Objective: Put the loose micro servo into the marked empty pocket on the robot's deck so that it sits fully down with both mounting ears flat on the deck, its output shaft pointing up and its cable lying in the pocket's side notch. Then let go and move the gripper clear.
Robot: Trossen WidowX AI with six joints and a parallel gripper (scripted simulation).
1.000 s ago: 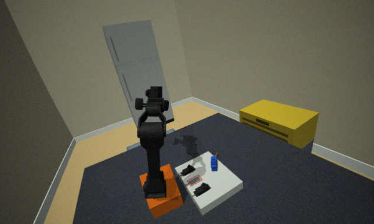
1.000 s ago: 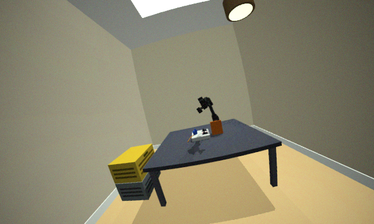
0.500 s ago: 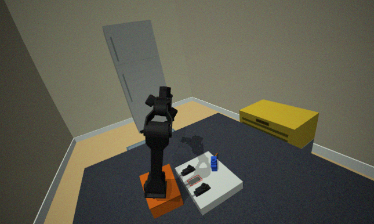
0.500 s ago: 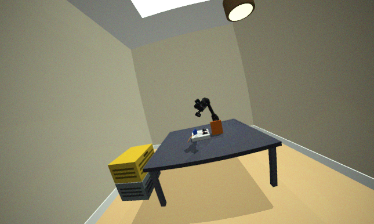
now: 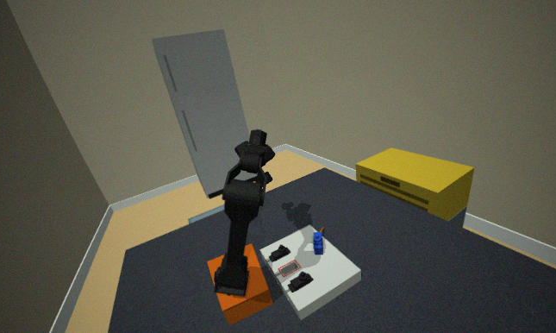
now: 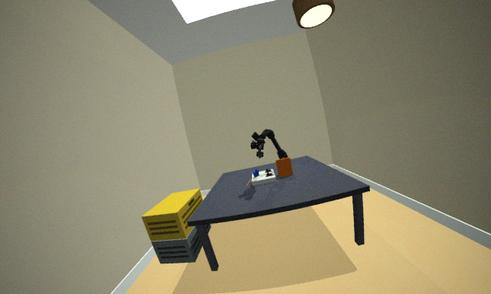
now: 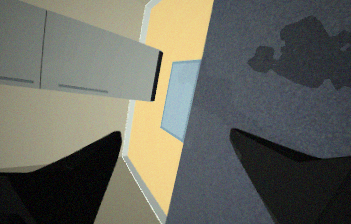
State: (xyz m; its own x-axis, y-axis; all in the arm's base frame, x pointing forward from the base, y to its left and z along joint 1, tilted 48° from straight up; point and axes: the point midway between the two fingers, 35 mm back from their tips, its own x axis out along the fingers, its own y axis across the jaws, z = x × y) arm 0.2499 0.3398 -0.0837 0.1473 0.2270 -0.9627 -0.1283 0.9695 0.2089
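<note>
My gripper tip is 6 cm short of the white deck, 31 cm to the left of it and 30 cm above it.
</note>
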